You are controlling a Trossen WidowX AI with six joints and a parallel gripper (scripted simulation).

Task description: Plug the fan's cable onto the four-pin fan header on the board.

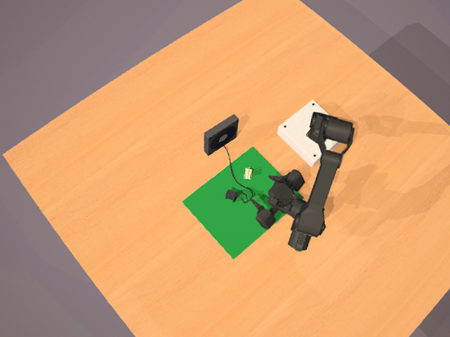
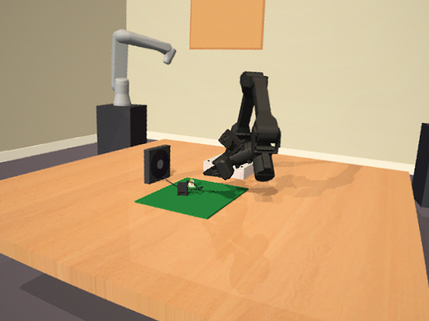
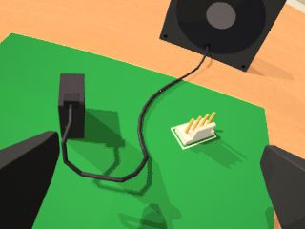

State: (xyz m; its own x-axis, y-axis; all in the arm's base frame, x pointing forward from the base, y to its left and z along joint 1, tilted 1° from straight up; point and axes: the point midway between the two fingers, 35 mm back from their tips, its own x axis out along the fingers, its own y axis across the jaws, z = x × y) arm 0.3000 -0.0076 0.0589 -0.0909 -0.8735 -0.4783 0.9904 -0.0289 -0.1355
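My gripper tip is 5 cm short of the dark plug, 7 cm to the left of it and 6 cm above it. Also, from my gripper tip: black fan 8 cm behind, 20 cm to the right, 3 cm below; green board 3 cm ahead, 3 cm to the right, 10 cm below; white four-pin fan header 5 cm behind, 7 cm to the right, 8 cm below.
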